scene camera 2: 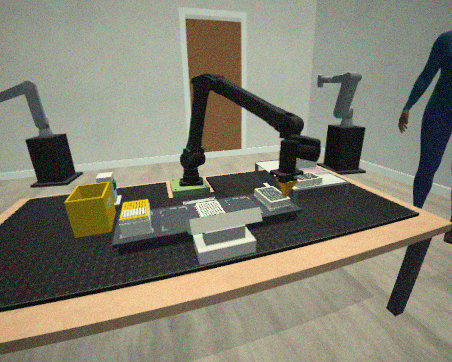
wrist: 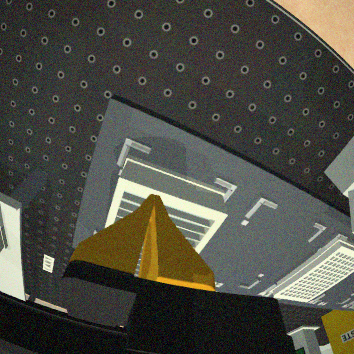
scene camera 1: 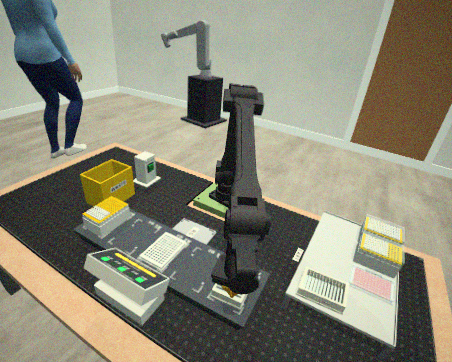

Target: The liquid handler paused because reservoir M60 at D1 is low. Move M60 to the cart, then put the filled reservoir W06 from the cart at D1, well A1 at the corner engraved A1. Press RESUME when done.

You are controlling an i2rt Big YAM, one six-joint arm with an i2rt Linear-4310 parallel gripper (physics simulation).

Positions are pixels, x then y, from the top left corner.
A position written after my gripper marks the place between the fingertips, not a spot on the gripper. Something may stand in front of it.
My gripper [scene camera 2: 284, 197] is shut and holds nothing. A pink plate [scene camera 1: 380, 287] rests on a white cart tray [scene camera 1: 331, 250].
